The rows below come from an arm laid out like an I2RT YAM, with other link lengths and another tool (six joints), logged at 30 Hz.
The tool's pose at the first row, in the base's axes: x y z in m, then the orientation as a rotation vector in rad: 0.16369, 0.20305, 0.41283, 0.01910, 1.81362, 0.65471
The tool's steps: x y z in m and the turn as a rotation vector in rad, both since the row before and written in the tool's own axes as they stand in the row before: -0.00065, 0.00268, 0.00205, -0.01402, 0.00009, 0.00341; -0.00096, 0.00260, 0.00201, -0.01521, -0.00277, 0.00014; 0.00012, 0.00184, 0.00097, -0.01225, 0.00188, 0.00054; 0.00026, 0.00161, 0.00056, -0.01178, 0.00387, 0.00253; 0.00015, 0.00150, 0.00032, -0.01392, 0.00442, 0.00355; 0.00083, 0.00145, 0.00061, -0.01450, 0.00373, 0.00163
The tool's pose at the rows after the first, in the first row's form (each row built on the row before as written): 0.16491, 0.20596, 0.41418, 0.01278, 1.80936, 0.66982; 0.16619, 0.20869, 0.41580, 0.00366, 1.80155, 0.68333; 0.16639, 0.21069, 0.41635, -0.00470, 1.79919, 0.69495; 0.16624, 0.21236, 0.41675, -0.01166, 1.79907, 0.70777; 0.16594, 0.21379, 0.41725, -0.01934, 1.79878, 0.72330; 0.16564, 0.21554, 0.41709, -0.02889, 1.79730, 0.73791
